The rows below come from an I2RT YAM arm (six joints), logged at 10 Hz.
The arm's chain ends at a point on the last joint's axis. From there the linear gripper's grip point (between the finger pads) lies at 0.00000 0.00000 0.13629 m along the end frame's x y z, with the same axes.
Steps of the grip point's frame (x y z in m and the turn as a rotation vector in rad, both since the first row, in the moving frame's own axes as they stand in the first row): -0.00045, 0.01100, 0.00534, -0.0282, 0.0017, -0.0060; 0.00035, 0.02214, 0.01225, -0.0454, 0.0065, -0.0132; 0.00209, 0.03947, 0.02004, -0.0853, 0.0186, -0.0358; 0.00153, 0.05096, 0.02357, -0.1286, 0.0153, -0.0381; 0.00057, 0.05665, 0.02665, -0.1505, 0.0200, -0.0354; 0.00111, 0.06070, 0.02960, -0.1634, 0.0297, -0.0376; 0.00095, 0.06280, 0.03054, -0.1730, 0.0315, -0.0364; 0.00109, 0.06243, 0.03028, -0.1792, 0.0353, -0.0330; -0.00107, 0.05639, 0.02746, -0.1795, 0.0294, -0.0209
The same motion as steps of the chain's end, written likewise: -0.00069, 0.00716, 0.00539, -0.0282, 0.0017, -0.0060; -0.00058, 0.01596, 0.01239, -0.0454, 0.0065, -0.0132; -0.00065, 0.02791, 0.02056, -0.0853, 0.0186, -0.0358; -0.00088, 0.03353, 0.02471, -0.1286, 0.0153, -0.0381; -0.00251, 0.03627, 0.02822, -0.1505, 0.0200, -0.0354; -0.00334, 0.03861, 0.03148, -0.1634, 0.0297, -0.0376; -0.00375, 0.03943, 0.03264, -0.1730, 0.0315, -0.0364; -0.00410, 0.03823, 0.03255, -0.1792, 0.0353, -0.0330; -0.00531, 0.03210, 0.02971, -0.1795, 0.0294, -0.0209
